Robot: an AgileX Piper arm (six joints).
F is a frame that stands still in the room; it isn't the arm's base.
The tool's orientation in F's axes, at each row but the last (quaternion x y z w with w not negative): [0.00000 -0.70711 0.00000 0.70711]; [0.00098 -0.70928 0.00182 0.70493]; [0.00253 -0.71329 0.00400 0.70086]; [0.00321 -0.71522 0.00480 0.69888]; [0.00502 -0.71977 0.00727 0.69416]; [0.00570 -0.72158 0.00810 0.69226]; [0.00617 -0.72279 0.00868 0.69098]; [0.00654 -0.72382 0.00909 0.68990]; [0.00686 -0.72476 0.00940 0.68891]
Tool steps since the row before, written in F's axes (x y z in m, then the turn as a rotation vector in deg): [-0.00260 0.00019 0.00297 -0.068 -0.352 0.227]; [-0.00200 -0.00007 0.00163 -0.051 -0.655 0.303]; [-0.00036 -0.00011 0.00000 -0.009 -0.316 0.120]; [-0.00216 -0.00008 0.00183 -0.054 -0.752 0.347]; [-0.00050 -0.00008 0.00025 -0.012 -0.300 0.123]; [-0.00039 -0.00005 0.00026 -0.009 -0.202 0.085]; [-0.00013 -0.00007 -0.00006 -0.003 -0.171 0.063]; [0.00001 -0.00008 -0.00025 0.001 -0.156 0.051]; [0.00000 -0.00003 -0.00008 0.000 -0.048 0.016]
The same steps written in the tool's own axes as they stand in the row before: [0.00297 0.00019 0.00260 0.227 -0.352 0.068]; [0.00164 -0.00006 0.00199 0.303 -0.655 0.052]; [0.00001 -0.00011 0.00036 0.120 -0.316 0.010]; [0.00188 -0.00006 0.00212 0.347 -0.752 0.055]; [0.00027 -0.00007 0.00049 0.122 -0.300 0.013]; [0.00028 -0.00004 0.00038 0.085 -0.202 0.009]; [-0.00005 -0.00007 0.00013 0.063 -0.171 0.004]; [-0.00025 -0.00008 0.00000 0.050 -0.156 0.000]; [-0.00008 -0.00003 0.00000 0.016 -0.048 0.000]
